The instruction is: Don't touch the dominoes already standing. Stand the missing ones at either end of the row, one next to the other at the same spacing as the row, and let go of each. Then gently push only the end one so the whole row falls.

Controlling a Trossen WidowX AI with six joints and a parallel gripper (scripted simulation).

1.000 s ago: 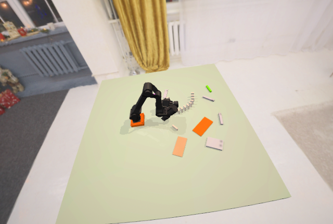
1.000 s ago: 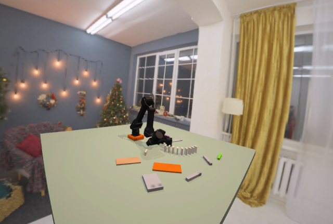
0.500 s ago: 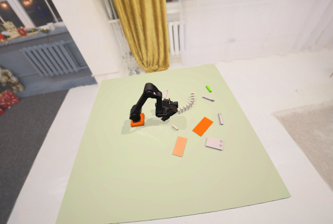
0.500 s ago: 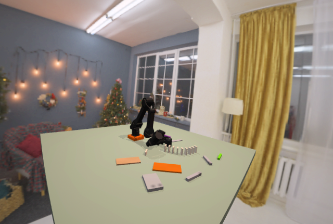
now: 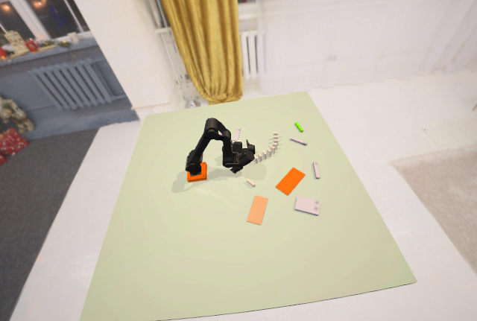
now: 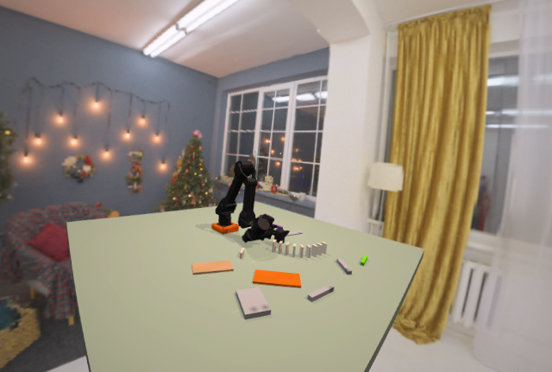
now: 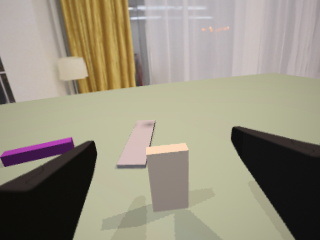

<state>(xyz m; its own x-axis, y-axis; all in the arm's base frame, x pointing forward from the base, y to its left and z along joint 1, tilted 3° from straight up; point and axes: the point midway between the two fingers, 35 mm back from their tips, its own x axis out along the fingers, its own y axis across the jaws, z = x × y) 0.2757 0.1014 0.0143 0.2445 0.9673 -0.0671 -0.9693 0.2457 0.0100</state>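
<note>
My gripper tip is 43 cm to the left of the peach plate, 5 cm above it and 1 cm past it. Round my gripper tip: green stick (40 cm ahead, 5 cm below, 3 cm to the left); then purple stick (12 cm to the left, 12 cm behind, 5 cm below); then orange plate (33 cm to the right, 20 cm ahead, 5 cm below).
</note>
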